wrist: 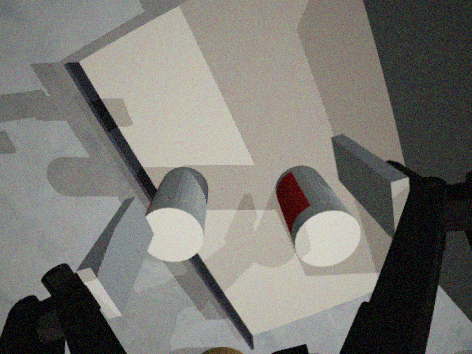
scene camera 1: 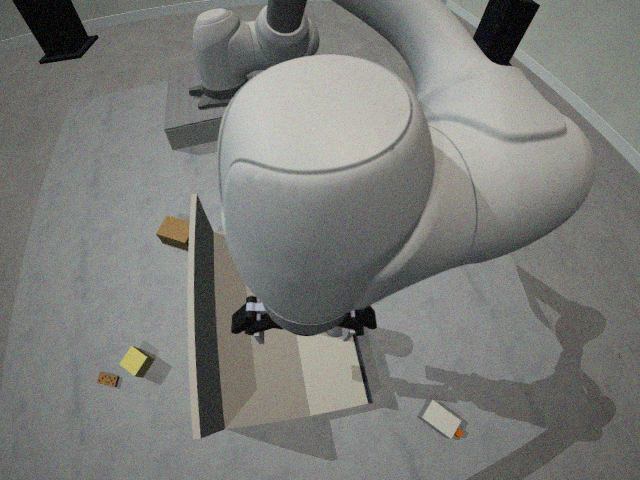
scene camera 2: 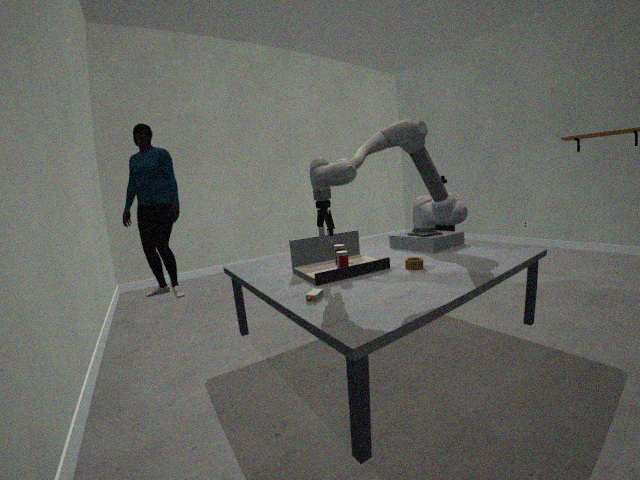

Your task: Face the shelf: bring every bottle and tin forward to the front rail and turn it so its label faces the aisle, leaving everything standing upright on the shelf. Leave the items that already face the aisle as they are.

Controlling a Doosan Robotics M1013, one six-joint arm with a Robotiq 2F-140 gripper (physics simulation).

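Where they show: gripper, fingertip midpoint: (wrist: 237, 188) (scene camera 2: 326, 241); arm's base at its link origin: (scene camera 1: 227, 93) (scene camera 2: 424, 234).
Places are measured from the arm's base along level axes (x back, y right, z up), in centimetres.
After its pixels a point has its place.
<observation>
The shelf (scene camera 1: 330, 384) @(x -92.2, y -26.2, z -5.6 cm) (scene camera 2: 310, 254) @(x -88.0, y -3.5, z 0.1 cm) (wrist: 175, 95) @(x -90.1, y -25.3, z -5.6 cm) has a tall back panel and a low dark front rail (scene camera 1: 365, 383) @(x -92.9, y -33.1, z -3.9 cm) (scene camera 2: 361, 267) @(x -70.4, y -31.5, z -5.0 cm) (wrist: 111, 125) @(x -89.7, y -32.8, z -4.4 cm). One upright tin (scene camera 2: 343, 259) @(x -80.3, y -31.5, z 0.9 cm) (wrist: 175, 235) @(x -79.6, y -28.4, z 4.3 cm) stands at the rail, its red label towards scene camera 2. Another upright tin (scene camera 2: 339, 246) @(x -76.0, y -18.3, z 5.1 cm) (wrist: 327, 238) @(x -75.0, y -15.7, z 5.3 cm) stands farther back; a red patch shows on its rail-facing side in the wrist view. The arm hides both tins in scene camera 1. My gripper (scene camera 1: 303, 336) @(x -84.3, y -21.1, z 9.3 cm) (scene camera 2: 325, 232) @(x -84.3, y -21.1, z 9.3 cm) (wrist: 237, 188) @(x -84.3, y -21.1, z 9.3 cm) is open and empty above the shelf, its fingers to either side of the two tins in the wrist view.
A brown block (scene camera 1: 174, 230) @(x -54.0, y 9.6, z -4.1 cm), a yellow cube (scene camera 1: 134, 360) @(x -85.7, y 15.5, z -5.3 cm) and a small speckled block (scene camera 1: 108, 379) @(x -89.6, y 23.0, z -8.3 cm) lie behind the back panel. A white box with an orange end (scene camera 1: 442, 419) @(x -103.0, y -49.1, z -6.3 cm) (scene camera 2: 314, 294) @(x -104.1, y -52.1, z -6.3 cm) lies in front. A tan ring (scene camera 2: 414, 265) @(x -44.6, y -42.2, z -6.4 cm) is beside the shelf. A person (scene camera 2: 153, 175) stands beyond the table.
</observation>
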